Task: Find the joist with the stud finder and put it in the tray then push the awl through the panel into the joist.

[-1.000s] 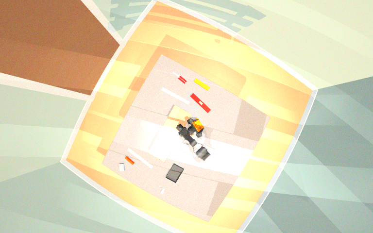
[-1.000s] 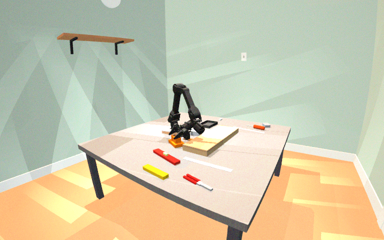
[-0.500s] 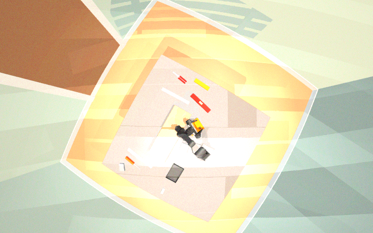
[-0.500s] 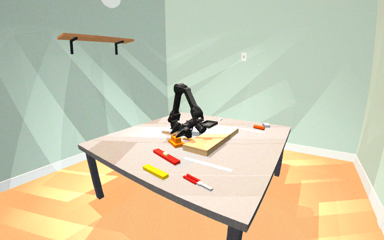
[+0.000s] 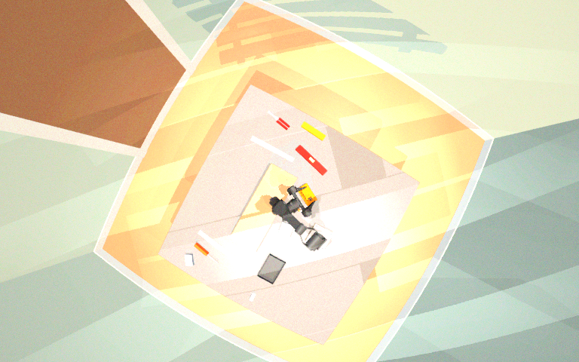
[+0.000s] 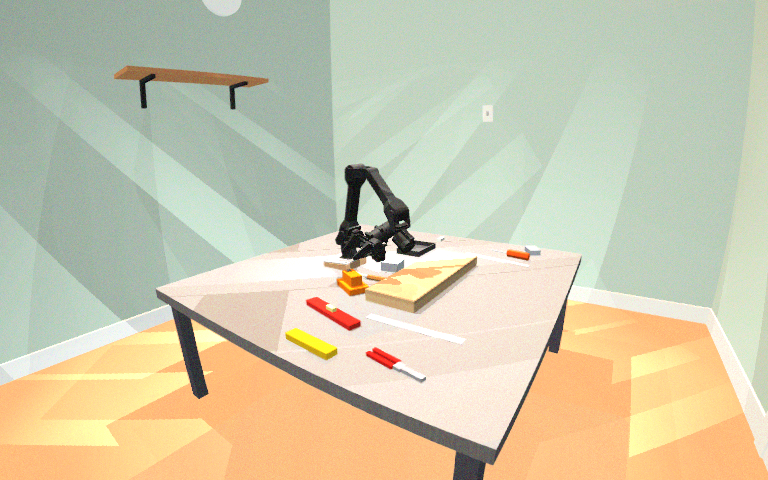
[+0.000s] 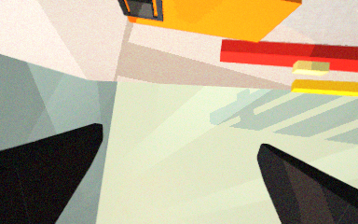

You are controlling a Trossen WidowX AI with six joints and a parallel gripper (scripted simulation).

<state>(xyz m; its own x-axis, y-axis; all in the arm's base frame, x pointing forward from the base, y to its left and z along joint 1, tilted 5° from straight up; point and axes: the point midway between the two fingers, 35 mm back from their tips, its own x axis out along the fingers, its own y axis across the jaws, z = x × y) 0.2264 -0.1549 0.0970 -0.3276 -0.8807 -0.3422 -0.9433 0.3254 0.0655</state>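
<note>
Now: gripper tip 1 cm past the stud finder, 2 cm to the right of it and 8 cm above it. Also, from my gripper tip: grey block 3 cm behind, 26 cm to the left, 11 cm below; awl 2 cm behind, 12 cm to the left, 12 cm below; red level 11 cm ahead, 17 cm to the right, 11 cm below.
</note>
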